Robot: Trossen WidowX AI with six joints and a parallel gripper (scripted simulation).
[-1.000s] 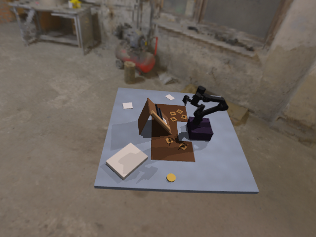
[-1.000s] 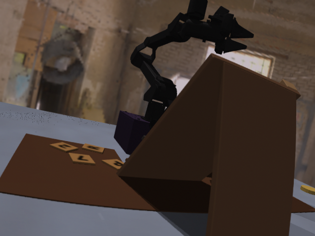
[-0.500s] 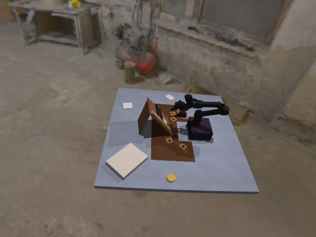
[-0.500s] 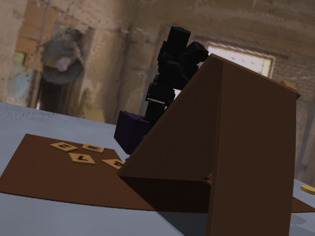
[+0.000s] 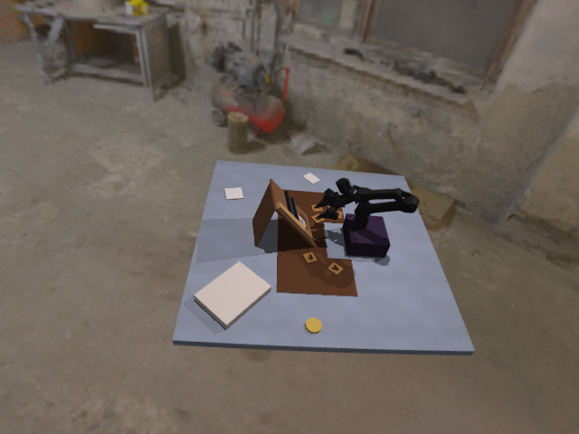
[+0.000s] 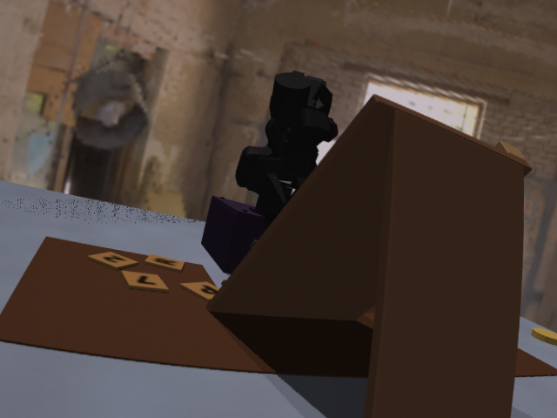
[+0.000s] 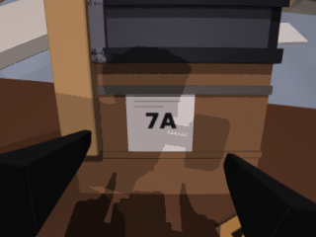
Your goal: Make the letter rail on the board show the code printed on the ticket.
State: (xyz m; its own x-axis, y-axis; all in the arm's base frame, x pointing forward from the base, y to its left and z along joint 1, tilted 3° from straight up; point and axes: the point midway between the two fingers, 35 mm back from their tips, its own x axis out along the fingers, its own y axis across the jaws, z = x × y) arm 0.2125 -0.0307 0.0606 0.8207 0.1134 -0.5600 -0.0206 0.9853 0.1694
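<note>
My gripper tip is now 70 mm short of the white ticket, 10 mm to the right of it and 70 mm above it. From my gripper tip the other things lie so: yellow disc (30 mm ahead, 580 mm to the left, 140 mm below); then brown mat (40 mm behind, 40 mm to the left, 150 mm below).
</note>
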